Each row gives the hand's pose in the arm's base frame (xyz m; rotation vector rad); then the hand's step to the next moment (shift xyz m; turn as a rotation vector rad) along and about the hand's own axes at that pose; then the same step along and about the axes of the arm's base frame.
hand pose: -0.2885 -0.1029 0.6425 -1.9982 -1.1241 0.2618
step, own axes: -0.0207 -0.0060 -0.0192 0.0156 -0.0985 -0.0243
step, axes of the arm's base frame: -0.0057 -0.0252 0.0128 -0.0394 0.0261 0.0911
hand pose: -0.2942 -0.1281 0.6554 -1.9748 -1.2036 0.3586
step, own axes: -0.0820 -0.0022 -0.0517 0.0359 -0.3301 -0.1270
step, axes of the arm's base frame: -0.0129 -0.0933 0.0232 -0.1135 0.0520 0.3329
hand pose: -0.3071 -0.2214 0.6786 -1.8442 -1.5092 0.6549
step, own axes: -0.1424 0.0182 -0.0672 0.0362 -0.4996 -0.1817
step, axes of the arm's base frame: 0.0311 -0.1531 0.0268 -0.1833 0.0628 0.4964
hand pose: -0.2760 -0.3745 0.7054 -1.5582 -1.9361 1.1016
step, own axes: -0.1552 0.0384 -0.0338 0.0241 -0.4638 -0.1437
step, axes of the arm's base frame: 0.0925 -0.1340 0.0135 -0.1858 0.0414 0.4473
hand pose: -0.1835 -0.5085 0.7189 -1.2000 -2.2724 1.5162
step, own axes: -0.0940 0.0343 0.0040 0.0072 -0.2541 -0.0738
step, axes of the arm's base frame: 0.0786 -0.0619 -0.0035 -0.1004 0.0151 0.2445
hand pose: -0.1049 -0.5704 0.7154 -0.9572 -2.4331 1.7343
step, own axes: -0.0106 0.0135 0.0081 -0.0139 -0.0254 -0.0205
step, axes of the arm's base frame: 0.0122 -0.0092 -0.0112 0.0063 0.0058 0.0344
